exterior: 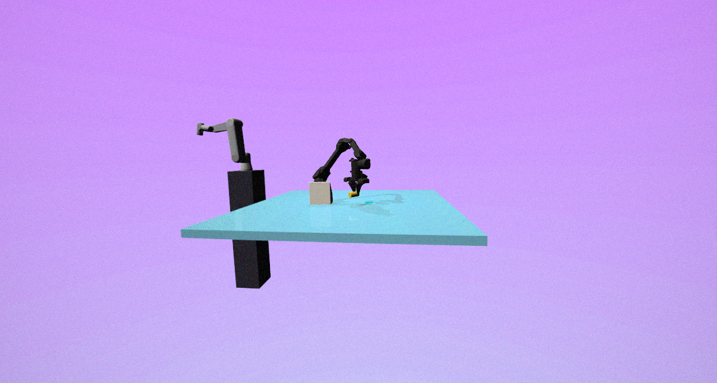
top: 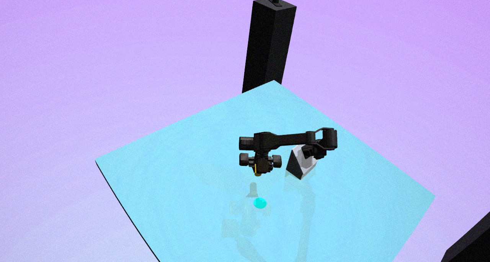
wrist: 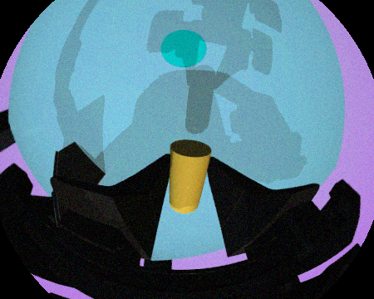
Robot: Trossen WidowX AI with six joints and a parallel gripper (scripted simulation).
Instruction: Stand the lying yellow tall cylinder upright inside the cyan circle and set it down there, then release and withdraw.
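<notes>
The cyan circle lies 70 mm ahead of my gripper tip, 100 mm to the left of it and 70 mm below it. From my gripper tip the other things lie so: yellow cylinder (10 mm behind, 20 mm to the right).
</notes>
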